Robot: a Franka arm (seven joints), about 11 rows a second.
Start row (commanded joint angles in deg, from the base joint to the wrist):
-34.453, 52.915, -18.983, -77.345, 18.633, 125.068, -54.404
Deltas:
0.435, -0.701, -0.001, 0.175, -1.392, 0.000, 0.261
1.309, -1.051, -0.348, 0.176, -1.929, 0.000, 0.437
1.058, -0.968, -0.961, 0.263, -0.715, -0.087, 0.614
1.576, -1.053, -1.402, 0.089, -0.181, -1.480, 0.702
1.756, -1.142, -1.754, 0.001, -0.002, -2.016, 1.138
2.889, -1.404, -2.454, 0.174, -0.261, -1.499, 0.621
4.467, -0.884, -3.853, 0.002, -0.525, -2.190, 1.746
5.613, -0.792, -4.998, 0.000, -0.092, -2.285, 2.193
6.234, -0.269, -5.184, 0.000, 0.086, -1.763, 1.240
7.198, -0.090, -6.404, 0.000, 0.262, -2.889, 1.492
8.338, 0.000, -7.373, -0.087, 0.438, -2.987, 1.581
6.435, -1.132, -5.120, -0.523, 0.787, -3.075, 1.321
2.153, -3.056, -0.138, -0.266, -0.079, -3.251, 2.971
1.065, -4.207, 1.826, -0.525, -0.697, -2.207, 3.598
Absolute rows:
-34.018, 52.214, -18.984, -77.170, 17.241, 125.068, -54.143
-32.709, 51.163, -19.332, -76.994, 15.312, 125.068, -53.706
-31.651, 50.195, -20.293, -76.731, 14.597, 124.981, -53.092
-30.075, 49.142, -21.695, -76.642, 14.416, 123.501, -52.390
-28.319, 48.000, -23.449, -76.641, 14.414, 121.485, -51.252
-25.430, 46.596, -25.903, -76.467, 14.153, 119.986, -50.631
-20.963, 45.712, -29.756, -76.465, 13.628, 117.796, -48.885
-15.350, 44.920, -34.754, -76.465, 13.536, 115.511, -46.692
-9.116, 44.651, -39.938, -76.465, 13.622, 113.748, -45.452
-1.918, 44.561, -46.342, -76.465, 13.884, 110.859, -43.960
6.420, 44.561, -53.715, -76.552, 14.322, 107.872, -42.379
12.855, 43.429, -58.835, -77.075, 15.109, 104.797, -41.058
15.008, 40.373, -58.973, -77.341, 15.030, 101.546, -38.087
16.073, 36.166, -57.147, -77.866, 14.333, 99.339, -34.489

